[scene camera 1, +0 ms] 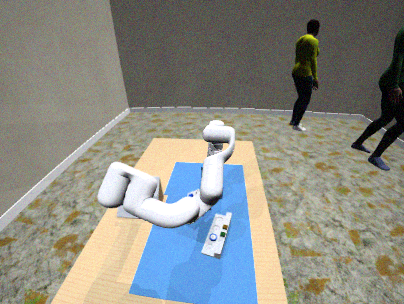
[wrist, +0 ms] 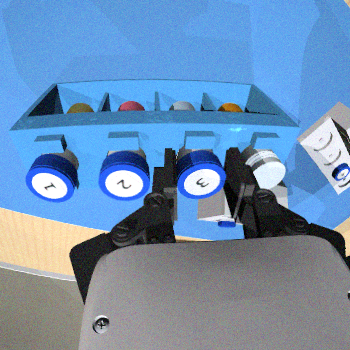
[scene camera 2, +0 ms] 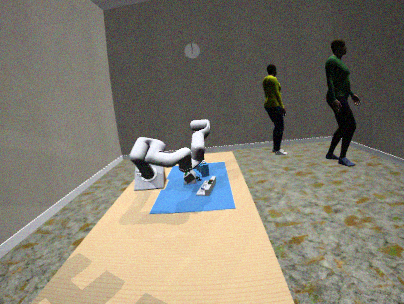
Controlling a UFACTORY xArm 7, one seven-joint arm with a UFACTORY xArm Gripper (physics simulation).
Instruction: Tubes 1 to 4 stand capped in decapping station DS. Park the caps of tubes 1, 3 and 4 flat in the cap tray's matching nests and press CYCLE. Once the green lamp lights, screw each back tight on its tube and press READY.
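Where they show: gripper, fingertip midpoint: [wrist: 199, 163]; arm's base, origin of the base link: [scene camera 2: 148, 174].
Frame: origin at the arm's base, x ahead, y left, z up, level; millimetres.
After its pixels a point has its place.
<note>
Station DS [wrist: 165, 121] @(x 398, y 194, z 8 mm) [scene camera 2: 204, 169] @(x 405, y 82, z -25 mm) is a blue block holding a row of four tubes. In the wrist view, blue caps marked 1 [wrist: 50, 182] @(x 345, y 257, z 37 mm), 2 [wrist: 124, 181] @(x 362, y 210, z 37 mm) and 3 [wrist: 201, 179] @(x 382, y 163, z 38 mm) sit on their tubes. Tube 4 [wrist: 269, 170] @(x 404, y 115, z 34 mm), at the right end, shows a white top without a blue cap. My gripper [wrist: 199, 163] @(x 384, y 163, z 25 mm) is shut on cap 3, one finger on each side; the arm mostly hides it in the scene views. The cap tray [scene camera 1: 210, 249] @(x 391, y -213, z -78 mm) [scene camera 2: 202, 191] @(x 385, y -208, z -77 mm) [wrist: 311, 137] @(x 420, y -31, z -74 mm) holds one blue-rimmed cap [scene camera 1: 213, 237] @(x 401, y -162, z -64 mm) [wrist: 342, 173] @(x 399, y -158, z -64 mm), number unreadable. Its green element [scene camera 1: 222, 234] @(x 439, y -164, z -31 mm) looks dark.
A grey box with a blue button [wrist: 226, 224] @(x 278, y 49, z -11 mm) [scene camera 1: 191, 195] @(x 275, y 41, z -15 mm) shows beyond the gripper fingers. The blue mat [scene camera 1: 165, 270] @(x 217, y -320, z -84 mm) lies on the wooden table [scene camera 1: 95, 270] @(x -76, y -367, z -88 mm). Two people [scene camera 1: 305, 65] [scene camera 2: 341, 90] are on the floor to the right of the table.
</note>
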